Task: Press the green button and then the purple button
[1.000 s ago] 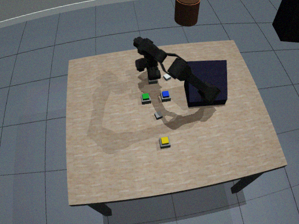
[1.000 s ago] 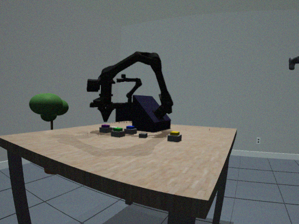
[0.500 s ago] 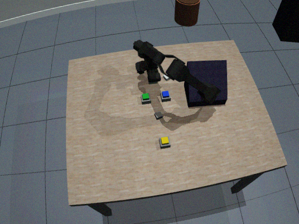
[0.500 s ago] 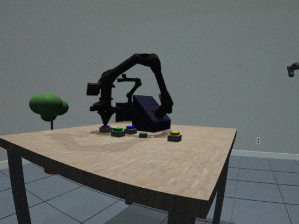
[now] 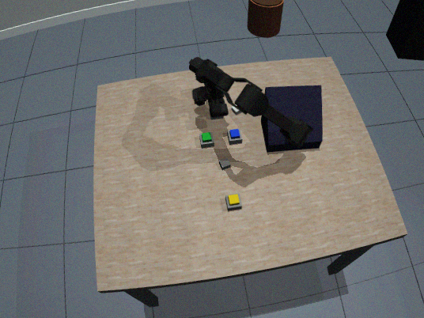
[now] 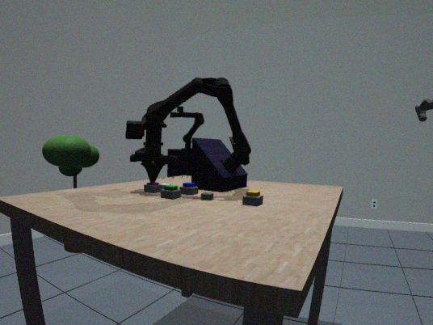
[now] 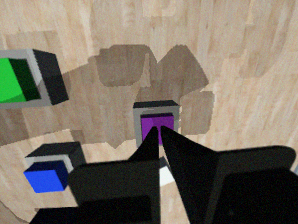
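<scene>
Right now the purple button is 1 cm below my gripper tip. Round my gripper tip: green button (13 cm to the left, 4 cm ahead); then blue button (12 cm to the left, 7 cm behind); then white block (8 cm behind, 2 cm to the right, 2 cm below).
</scene>
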